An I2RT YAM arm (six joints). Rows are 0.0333 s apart.
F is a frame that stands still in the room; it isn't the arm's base.
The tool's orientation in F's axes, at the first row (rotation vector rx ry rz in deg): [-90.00, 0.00, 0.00]
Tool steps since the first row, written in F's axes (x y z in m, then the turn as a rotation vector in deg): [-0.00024, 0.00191, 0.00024, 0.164, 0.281, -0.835]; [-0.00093, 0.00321, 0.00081, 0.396, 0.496, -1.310]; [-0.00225, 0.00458, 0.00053, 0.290, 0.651, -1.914]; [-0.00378, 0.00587, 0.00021, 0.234, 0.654, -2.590]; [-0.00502, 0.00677, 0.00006, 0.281, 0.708, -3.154]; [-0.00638, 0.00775, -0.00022, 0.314, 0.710, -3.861]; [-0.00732, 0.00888, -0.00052, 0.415, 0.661, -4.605]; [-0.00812, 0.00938, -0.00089, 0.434, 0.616, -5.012]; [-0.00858, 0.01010, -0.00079, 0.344, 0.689, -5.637]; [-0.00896, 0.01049, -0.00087, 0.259, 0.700, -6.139]
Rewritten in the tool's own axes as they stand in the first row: [-0.00024, -0.00024, 0.00191, 0.164, 0.835, 0.281]; [-0.00093, -0.00081, 0.00321, 0.396, 1.310, 0.496]; [-0.00225, -0.00053, 0.00458, 0.290, 1.914, 0.651]; [-0.00378, -0.00021, 0.00587, 0.234, 2.590, 0.654]; [-0.00502, -0.00006, 0.00677, 0.281, 3.154, 0.708]; [-0.00638, 0.00022, 0.00775, 0.314, 3.861, 0.710]; [-0.00732, 0.00052, 0.00888, 0.415, 4.605, 0.661]; [-0.00812, 0.00089, 0.00938, 0.434, 5.012, 0.616]; [-0.00858, 0.00079, 0.01010, 0.344, 5.637, 0.689]; [-0.00896, 0.00087, 0.01049, 0.259, 6.139, 0.700]
